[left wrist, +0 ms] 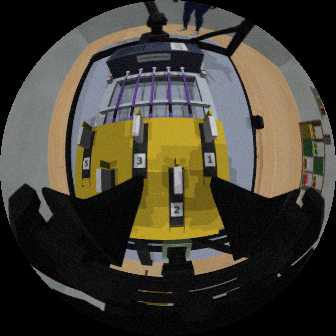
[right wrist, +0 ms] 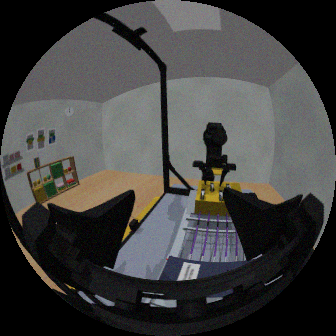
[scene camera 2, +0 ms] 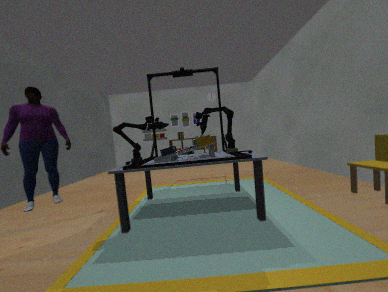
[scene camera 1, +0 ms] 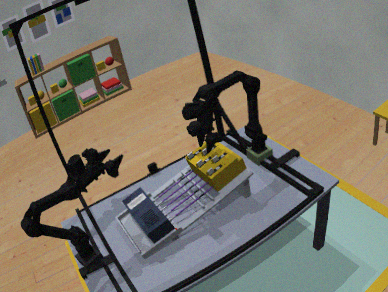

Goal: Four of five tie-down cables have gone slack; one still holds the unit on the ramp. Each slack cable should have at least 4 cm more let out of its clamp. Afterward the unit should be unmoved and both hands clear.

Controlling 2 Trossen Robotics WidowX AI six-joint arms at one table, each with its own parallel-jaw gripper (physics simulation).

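Observation:
The dark blue unit (scene camera 1: 146,216) (left wrist: 122,62) (right wrist: 175,268) sits at the low end of the white ramp (scene camera 1: 225,196). Purple cables (left wrist: 170,91) (right wrist: 216,235) run from it to the yellow clamp block (scene camera 1: 226,174) (left wrist: 170,135). Their slack cannot be judged. In the left wrist view, clamp levers 1 (left wrist: 212,126), 3 (left wrist: 137,127) and 5 (left wrist: 86,135) lie along the block's cable side; lever 2 (left wrist: 177,179) is nearer. Another lever (left wrist: 105,179) has its label hidden. My left gripper (left wrist: 177,180) (scene camera 1: 206,146) is open above the block, its fingers either side of lever 2. My right gripper (right wrist: 179,193) (scene camera 1: 115,161) is open, above the table's left end.
A black gantry frame (scene camera 1: 201,42) rises around the table (scene camera 1: 280,220). Black rails run along the table's ends. A person (scene camera 2: 37,130) stands at the left in scene camera 2. A shelf unit (scene camera 1: 123,62) stands by the wall.

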